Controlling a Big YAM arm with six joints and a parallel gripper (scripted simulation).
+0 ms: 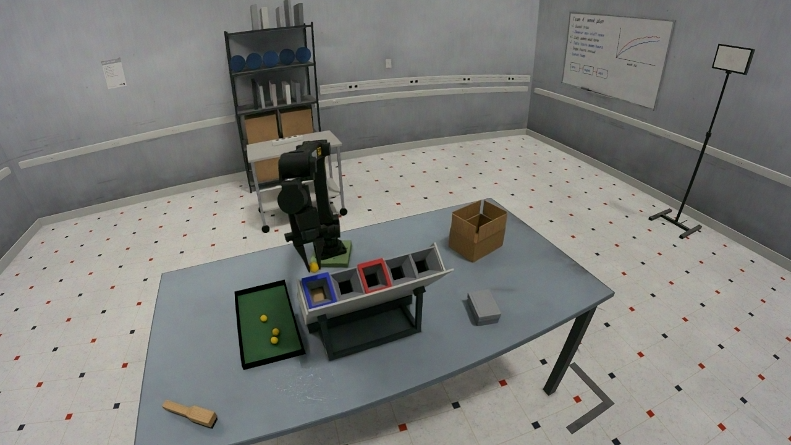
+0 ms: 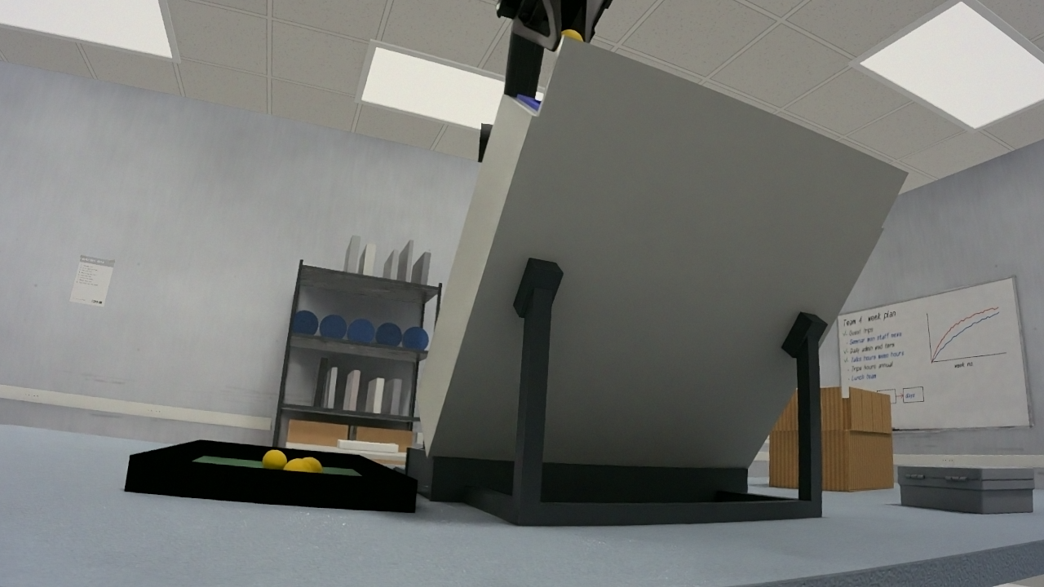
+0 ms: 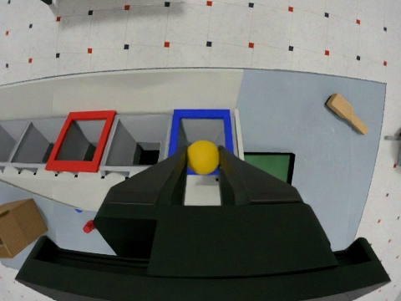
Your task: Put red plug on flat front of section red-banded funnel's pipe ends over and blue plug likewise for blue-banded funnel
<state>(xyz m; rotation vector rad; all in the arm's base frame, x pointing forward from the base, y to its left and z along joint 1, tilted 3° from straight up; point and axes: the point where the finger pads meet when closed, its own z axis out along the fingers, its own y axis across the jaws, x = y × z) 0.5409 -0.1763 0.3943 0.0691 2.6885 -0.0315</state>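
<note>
The blue band is 1 cm ahead of my hand and 8 cm below it. The rest, counted from my hand: cover 14 cm behind, 16 cm to the left, 19 cm below; green tray 27 cm behind, 16 cm to the right, 39 cm below; red band 1 cm ahead, 15 cm to the left, 8 cm below.
</note>
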